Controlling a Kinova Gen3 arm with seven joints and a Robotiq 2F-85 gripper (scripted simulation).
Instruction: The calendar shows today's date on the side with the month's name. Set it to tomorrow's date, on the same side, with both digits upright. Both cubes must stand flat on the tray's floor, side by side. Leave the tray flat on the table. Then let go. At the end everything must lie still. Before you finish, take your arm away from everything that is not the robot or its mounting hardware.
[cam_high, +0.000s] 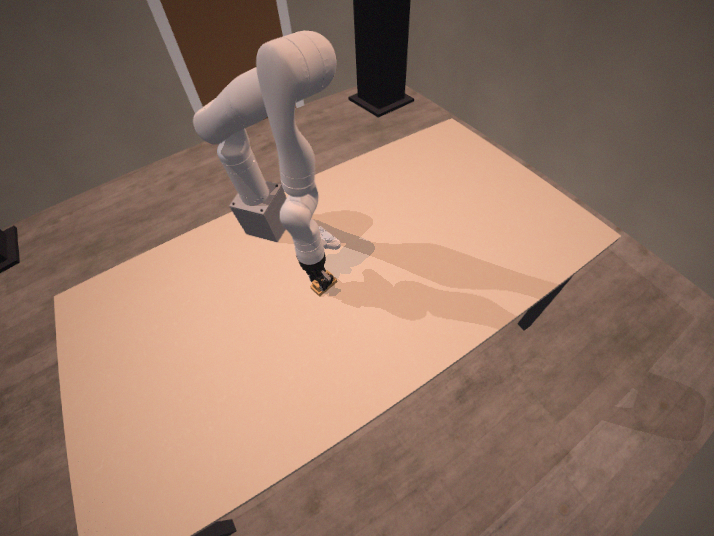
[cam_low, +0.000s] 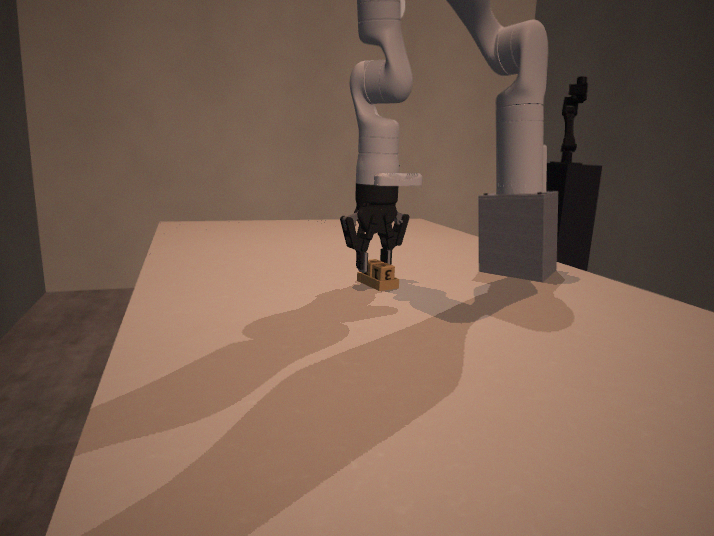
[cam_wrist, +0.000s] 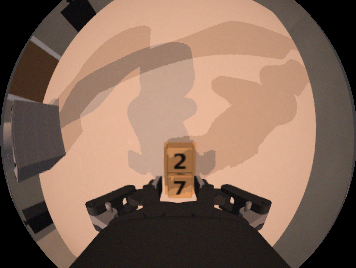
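The wooden tray is 30 mm below my hand and 20 mm to the left of it.
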